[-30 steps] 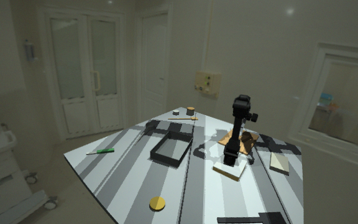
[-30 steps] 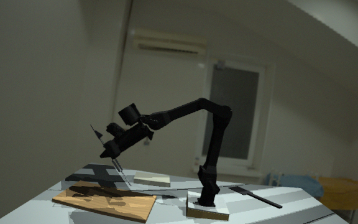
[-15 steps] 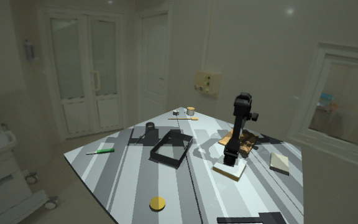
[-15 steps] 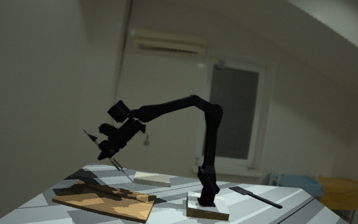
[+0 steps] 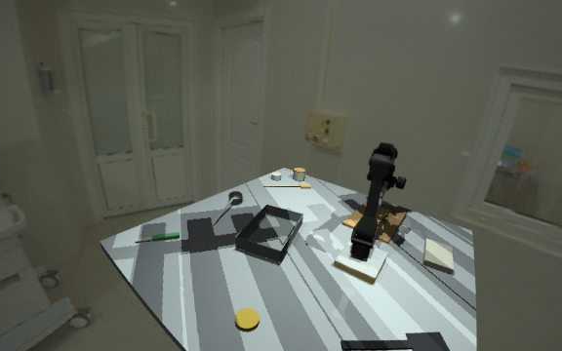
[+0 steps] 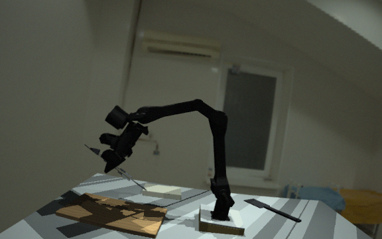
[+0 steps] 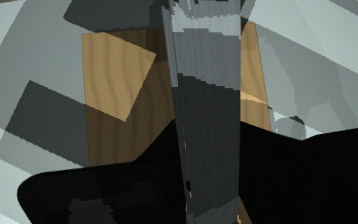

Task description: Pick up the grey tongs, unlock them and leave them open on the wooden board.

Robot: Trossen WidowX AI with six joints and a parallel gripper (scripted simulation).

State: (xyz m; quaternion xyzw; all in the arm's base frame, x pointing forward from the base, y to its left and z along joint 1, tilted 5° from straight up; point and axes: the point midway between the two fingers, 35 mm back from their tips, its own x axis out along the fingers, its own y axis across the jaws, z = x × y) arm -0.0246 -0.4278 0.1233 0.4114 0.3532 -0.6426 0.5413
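Right now the wooden board is 15 cm below my gripper tip, 4 cm to the left of it and 1 cm ahead of it. Also, from my gripper tip: roasting tin (47 cm to the left, 41 cm ahead, 13 cm below); then jar (58 cm ahead, 20 cm to the right, 13 cm below); then pale block (30 cm behind, 23 cm to the left, 15 cm below).
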